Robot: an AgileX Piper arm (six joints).
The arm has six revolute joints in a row. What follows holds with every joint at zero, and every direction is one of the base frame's.
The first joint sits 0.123 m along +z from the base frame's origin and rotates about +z.
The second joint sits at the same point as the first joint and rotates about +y.
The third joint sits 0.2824 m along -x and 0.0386 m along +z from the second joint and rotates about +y.
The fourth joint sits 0.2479 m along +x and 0.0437 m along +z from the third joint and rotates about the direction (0.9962, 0, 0.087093).
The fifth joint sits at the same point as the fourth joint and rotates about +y.
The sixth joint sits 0.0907 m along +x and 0.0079 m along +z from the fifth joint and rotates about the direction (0.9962, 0, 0.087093).
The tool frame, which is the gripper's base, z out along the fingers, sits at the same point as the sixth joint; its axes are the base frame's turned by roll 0, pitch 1.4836 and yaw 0 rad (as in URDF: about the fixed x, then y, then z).
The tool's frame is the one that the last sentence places.
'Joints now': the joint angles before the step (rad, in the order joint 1, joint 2, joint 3, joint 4, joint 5, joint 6). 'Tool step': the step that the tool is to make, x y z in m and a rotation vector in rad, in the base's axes. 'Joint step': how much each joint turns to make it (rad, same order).
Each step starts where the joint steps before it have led.
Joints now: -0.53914, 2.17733, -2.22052, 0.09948, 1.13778, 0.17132
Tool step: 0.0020, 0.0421, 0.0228, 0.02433, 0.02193, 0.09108
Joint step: 0.07602, -0.05471, -0.00240, 0.01458, 0.08893, -0.00401
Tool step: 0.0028, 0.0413, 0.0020, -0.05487, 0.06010, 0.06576
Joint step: 0.10028, -0.05592, 0.07993, -0.08687, 0.00752, 0.02284
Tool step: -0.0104, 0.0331, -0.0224, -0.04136, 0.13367, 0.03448
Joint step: 0.08231, -0.07115, 0.19062, -0.09975, -0.00476, 0.04144
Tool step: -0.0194, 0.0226, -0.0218, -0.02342, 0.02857, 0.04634
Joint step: 0.04594, -0.10133, 0.24232, -0.03468, -0.11880, 0.01205
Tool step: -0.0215, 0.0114, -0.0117, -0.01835, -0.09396, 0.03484
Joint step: 0.01296, -0.11416, 0.22524, -0.00004, -0.20794, 0.00009
